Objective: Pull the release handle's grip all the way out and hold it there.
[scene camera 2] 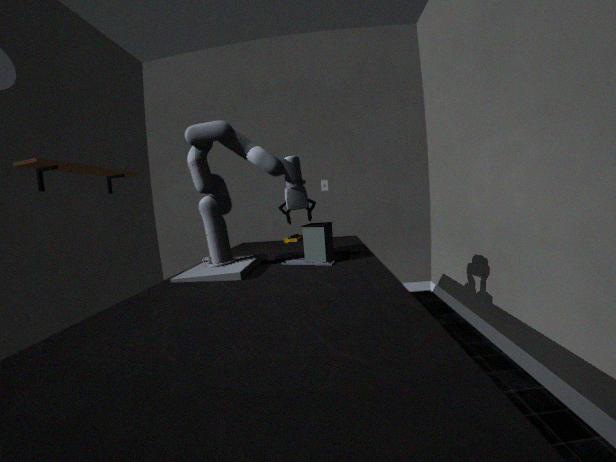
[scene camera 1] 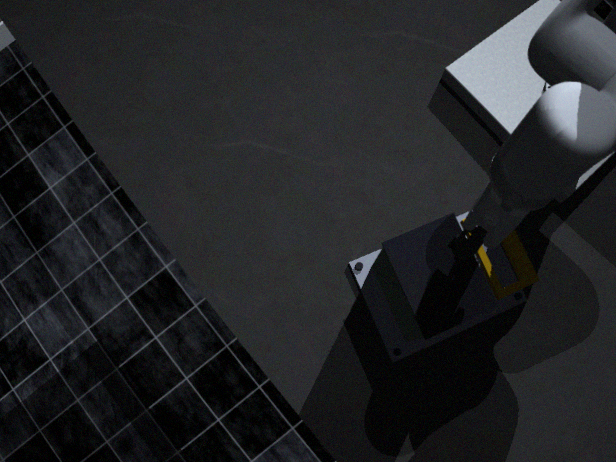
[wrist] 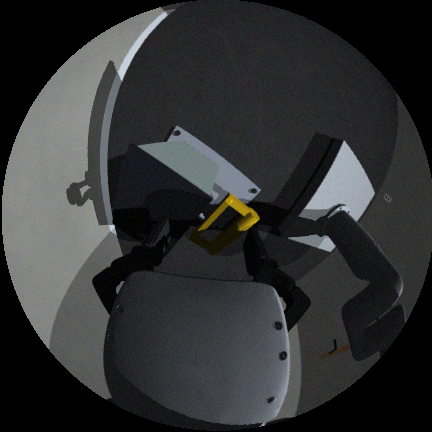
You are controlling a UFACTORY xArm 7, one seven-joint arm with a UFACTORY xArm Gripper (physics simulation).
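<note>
The release handle's yellow, frame-shaped grip (scene camera 1: 522, 260) (scene camera 2: 292, 240) (wrist: 248, 221) sticks out from one side of a boxy housing (scene camera 1: 412, 260) (scene camera 2: 315, 245) (wrist: 185, 160) with a dark top and pale green side. The housing stands on a light grey base plate (scene camera 1: 366, 265) (scene camera 2: 295, 262) (wrist: 235, 174). My gripper (scene camera 2: 299, 220) (wrist: 207, 232) is open and empty, pointing down, with its fingertips a little above the housing top's height in scene camera 2. In the wrist view the grip shows between and beyond the fingertips. In scene camera 1 the arm hides part of the grip.
The arm's white base slab (scene camera 1: 490, 75) (scene camera 2: 215, 274) (wrist: 342, 182) stands on the same dark table (scene camera 2: 280, 360). The housing rises close beside the gripper. A wooden shelf (scene camera 2: 75, 167) is on the left wall. Dark floor tiles (scene camera 1: 75, 250) lie past the table edge.
</note>
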